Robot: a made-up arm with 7 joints.
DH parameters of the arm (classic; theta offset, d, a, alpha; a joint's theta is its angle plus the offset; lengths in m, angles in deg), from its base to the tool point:
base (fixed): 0 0 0 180
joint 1: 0 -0.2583 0 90
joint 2: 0 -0.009 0 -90
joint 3: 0 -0.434 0 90
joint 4: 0 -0.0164 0 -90
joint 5: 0 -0.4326 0 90
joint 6: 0 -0.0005 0 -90
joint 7: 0 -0.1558 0 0
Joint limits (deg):
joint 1: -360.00..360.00
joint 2: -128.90..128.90
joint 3: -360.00..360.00
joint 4: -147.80..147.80
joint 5: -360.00..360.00
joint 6: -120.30..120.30
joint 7: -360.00..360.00
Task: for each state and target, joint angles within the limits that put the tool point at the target. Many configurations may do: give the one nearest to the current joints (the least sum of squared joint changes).
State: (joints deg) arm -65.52 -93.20 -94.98 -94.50 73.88 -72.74 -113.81
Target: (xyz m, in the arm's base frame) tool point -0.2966 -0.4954 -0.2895
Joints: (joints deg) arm -27.07 -111.28 -58.90 -61.03 85.14 -72.29 -113.81
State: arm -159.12 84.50 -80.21 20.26 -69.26 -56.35 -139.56
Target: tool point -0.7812 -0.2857 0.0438
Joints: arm -176.53 90.74 -82.35 51.15 -78.33 -67.39 -139.56
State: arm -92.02 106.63 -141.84 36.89 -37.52 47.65 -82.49
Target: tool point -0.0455 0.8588 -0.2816
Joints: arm -91.16 125.62 -141.62 3.73 -37.95 15.70 -82.49
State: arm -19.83 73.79 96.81 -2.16 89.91 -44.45 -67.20
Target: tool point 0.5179 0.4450 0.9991
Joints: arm -36.60 39.60 93.78 -5.96 89.42 -24.68 -67.20
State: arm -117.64 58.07 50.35 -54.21 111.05 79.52 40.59
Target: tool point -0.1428 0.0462 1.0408
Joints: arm -117.28 39.75 37.02 -53.48 109.14 78.26 40.59
